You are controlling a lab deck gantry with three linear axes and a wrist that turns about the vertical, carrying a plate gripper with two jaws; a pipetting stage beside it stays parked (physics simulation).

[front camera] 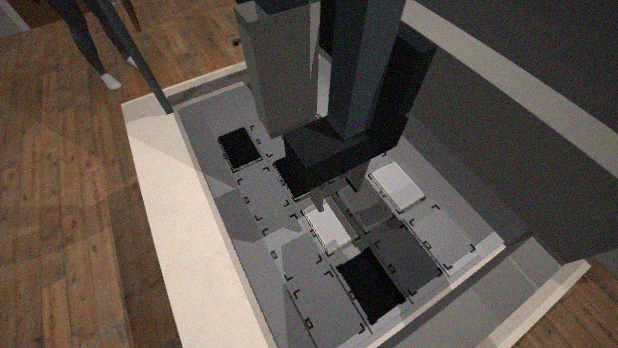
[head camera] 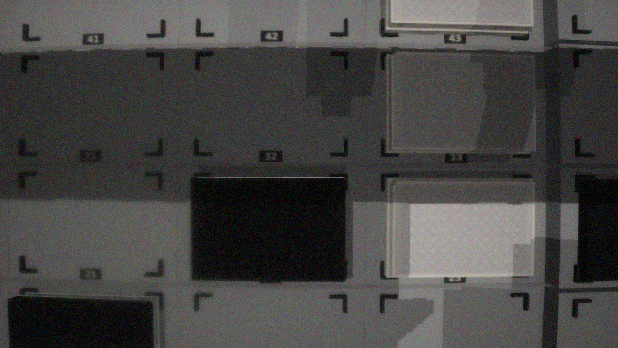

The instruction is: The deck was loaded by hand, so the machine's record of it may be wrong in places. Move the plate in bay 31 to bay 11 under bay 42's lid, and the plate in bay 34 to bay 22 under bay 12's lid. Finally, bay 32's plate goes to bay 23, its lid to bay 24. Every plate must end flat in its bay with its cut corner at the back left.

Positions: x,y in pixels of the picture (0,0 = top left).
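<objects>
My gripper is out of frame in the head camera view, though I do see it in the front camera view [335,194]. There is a bay 21 as well, and on it [front camera: 275,147] and [head camera: 138,236] are the same spot.
</objects>
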